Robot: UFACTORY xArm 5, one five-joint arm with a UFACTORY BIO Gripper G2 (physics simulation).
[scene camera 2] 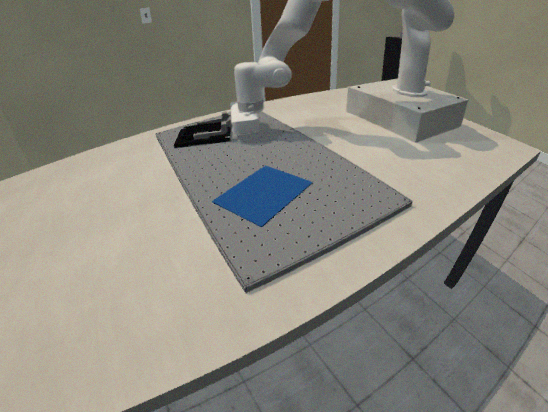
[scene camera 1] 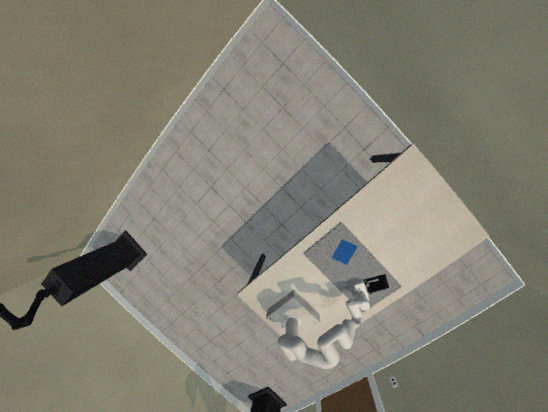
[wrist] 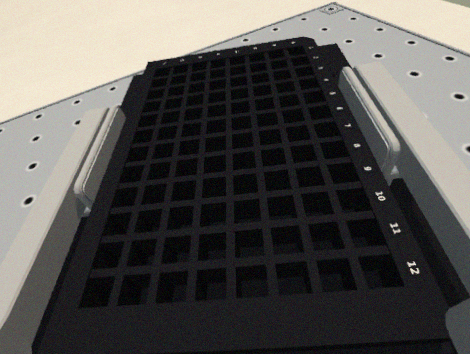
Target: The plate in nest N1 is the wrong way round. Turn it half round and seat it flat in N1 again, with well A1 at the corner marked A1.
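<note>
The black plate (wrist: pixel 240 320) fills the middle of the wrist view, its square wells facing up. Numbers run down its right side, with 12 nearest the camera; small letters cross its far edge. The far right corner is cut off. My gripper (scene camera 1: pixel 372 283) (scene camera 2: pixel 206 128) (wrist: pixel 237 137) is shut on the plate, one finger pad against each long side. In scene view 2, plate and nest form one low black shape at the back left of the grey board. I cannot tell nest from plate there, see a nest's A1 mark, or tell whether the plate is fully seated.
The perforated grey board (scene camera 1: pixel 320 251) (scene camera 2: pixel 325 220) (wrist: pixel 430 95) lies on the cream table (scene camera 1: pixel 415 200) (scene camera 2: pixel 125 260). A flat blue rectangle (scene camera 1: pixel 345 252) (scene camera 2: pixel 263 195) lies on the board. The arm's grey base block (scene camera 2: pixel 395 112) stands on the table beside the board.
</note>
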